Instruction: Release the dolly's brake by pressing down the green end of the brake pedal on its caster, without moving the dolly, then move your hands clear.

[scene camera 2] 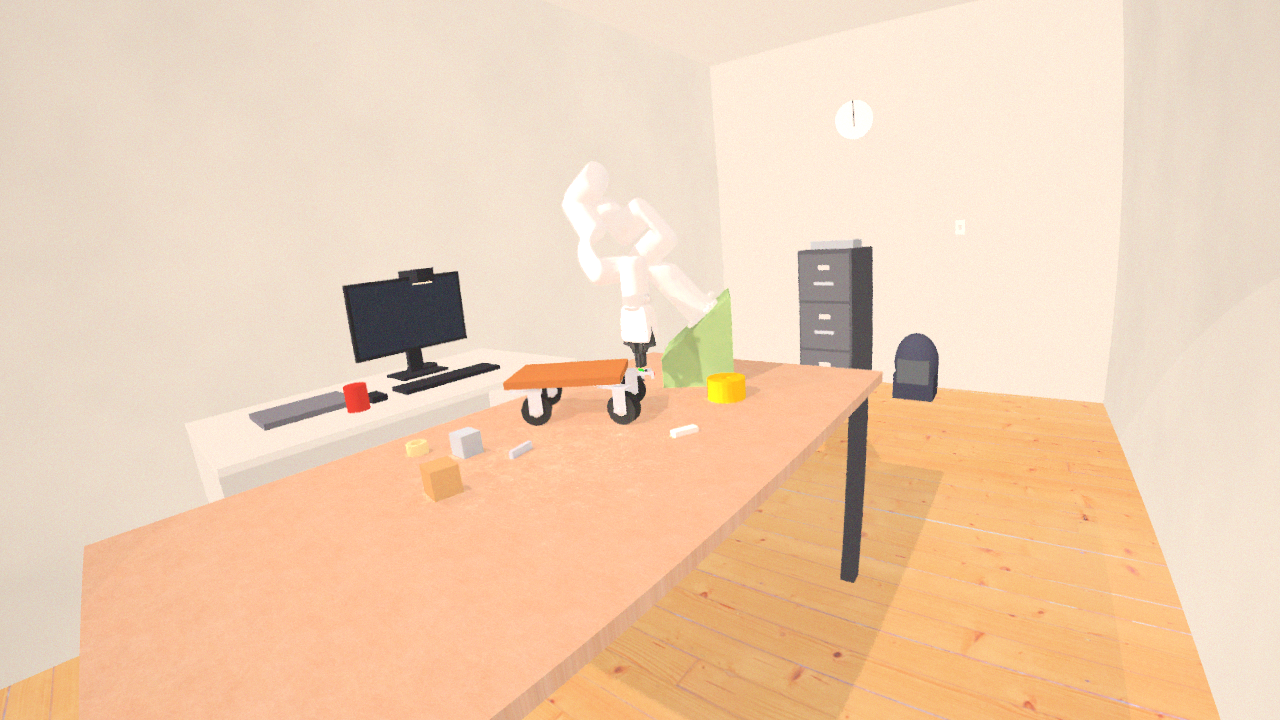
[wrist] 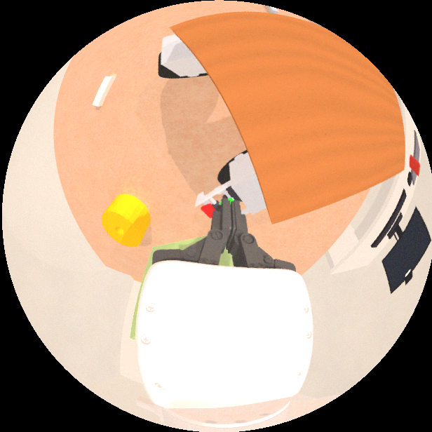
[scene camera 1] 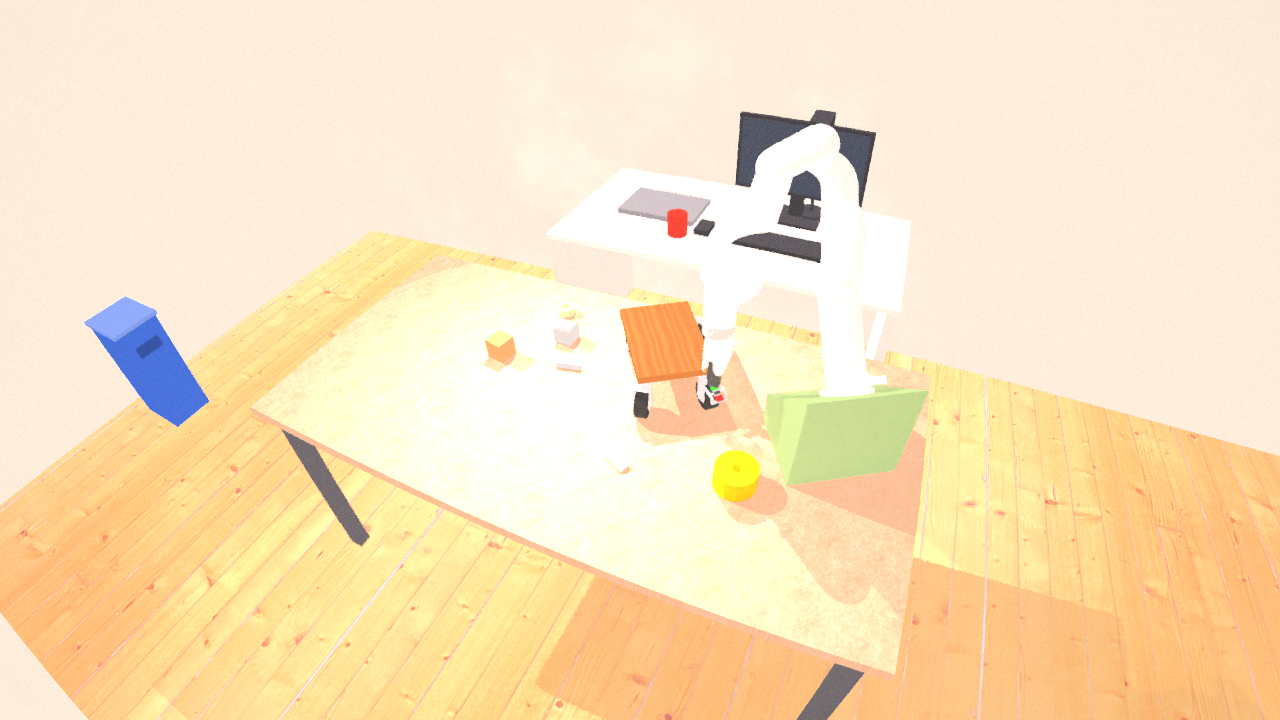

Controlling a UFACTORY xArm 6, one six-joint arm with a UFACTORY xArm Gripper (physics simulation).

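Observation:
The dolly (scene camera 1: pixel 664 342) (scene camera 2: pixel 568 373) (wrist: pixel 300 100) has an orange deck and stands upright on its casters on the table. The pedal caster (wrist: pixel 248 186) is at the deck corner nearest the arm's base. The pedal's red end (scene camera 1: pixel 718 397) (wrist: pixel 208 210) points outward. Its green end (scene camera 1: pixel 715 389) (scene camera 2: pixel 641 370) (wrist: pixel 230 199) is nearer the caster and mostly hidden by the fingertips in the wrist view. My gripper (scene camera 1: pixel 714 385) (scene camera 2: pixel 640 365) (wrist: pixel 227 210) is shut and empty, pointing down, with its tips at the green end. Whether they press on it is too small to tell.
A yellow cylinder (scene camera 1: pixel 735 476) (scene camera 2: pixel 725 387) (wrist: pixel 126 220) and a green wedge-shaped block (scene camera 1: pixel 850 438) (scene camera 2: pixel 702 349) stand near the arm's base. A white bar (scene camera 1: pixel 615 463) (scene camera 2: pixel 683 430) (wrist: pixel 103 91) lies on the table. An orange cube (scene camera 1: pixel 500 346) (scene camera 2: pixel 441 479) and a grey cube (scene camera 1: pixel 565 333) (scene camera 2: pixel 465 442) are beyond the dolly.

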